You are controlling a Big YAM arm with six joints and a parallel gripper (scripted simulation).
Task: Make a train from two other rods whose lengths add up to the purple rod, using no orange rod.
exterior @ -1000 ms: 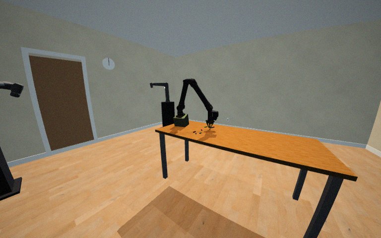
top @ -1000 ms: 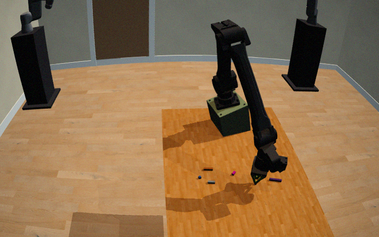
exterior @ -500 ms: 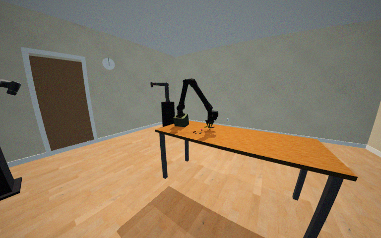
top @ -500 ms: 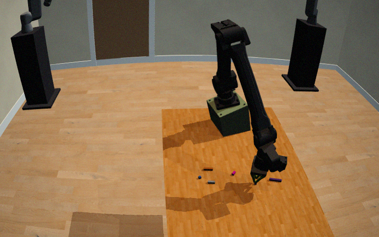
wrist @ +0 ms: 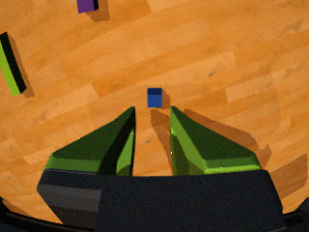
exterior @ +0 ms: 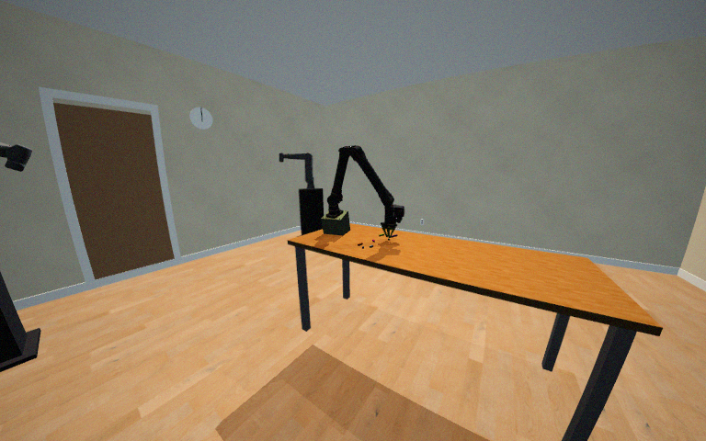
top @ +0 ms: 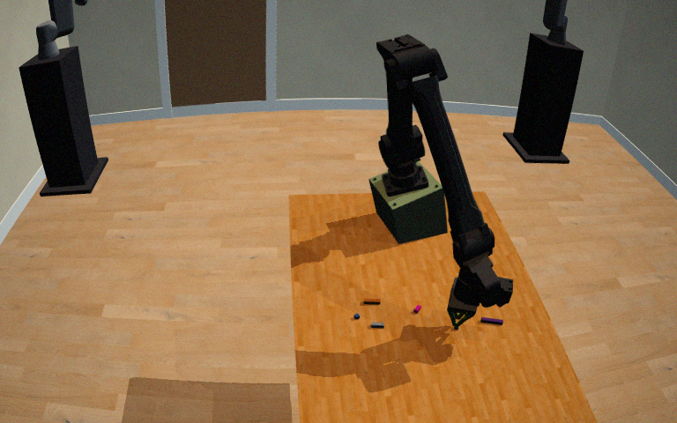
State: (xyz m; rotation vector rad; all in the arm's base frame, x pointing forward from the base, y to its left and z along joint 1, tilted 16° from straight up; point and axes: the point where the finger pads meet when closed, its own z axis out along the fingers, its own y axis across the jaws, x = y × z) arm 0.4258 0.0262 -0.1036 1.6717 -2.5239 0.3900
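Now: hand 7 cm past the magenta rod, 8 cm to the left of it and 2 cm above it. The rest, counted from my hand: grey rod 3 cm behind, 19 cm to the right, 2 cm below; then purple rod 10 cm to the left, 2 cm below; then lime rod 9 cm behind, 8 cm to the left, 2 cm below.
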